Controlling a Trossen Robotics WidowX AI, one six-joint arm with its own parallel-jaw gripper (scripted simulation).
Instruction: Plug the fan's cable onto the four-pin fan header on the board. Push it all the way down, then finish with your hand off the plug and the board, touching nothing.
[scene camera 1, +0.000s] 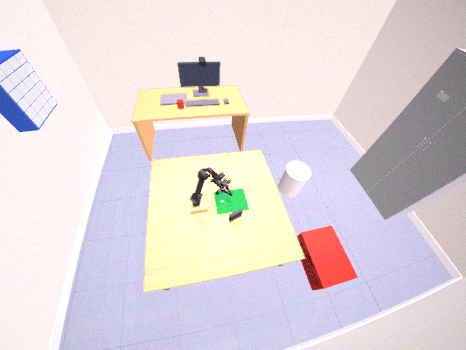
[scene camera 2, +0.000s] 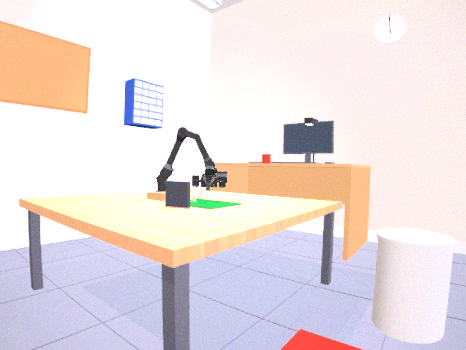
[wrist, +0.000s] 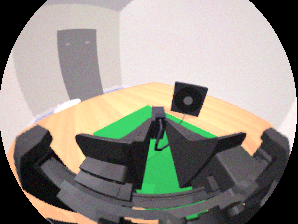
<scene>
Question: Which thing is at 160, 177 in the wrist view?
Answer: A green board.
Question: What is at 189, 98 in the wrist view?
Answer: A dark fan.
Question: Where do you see my gripper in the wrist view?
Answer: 158, 121
</scene>
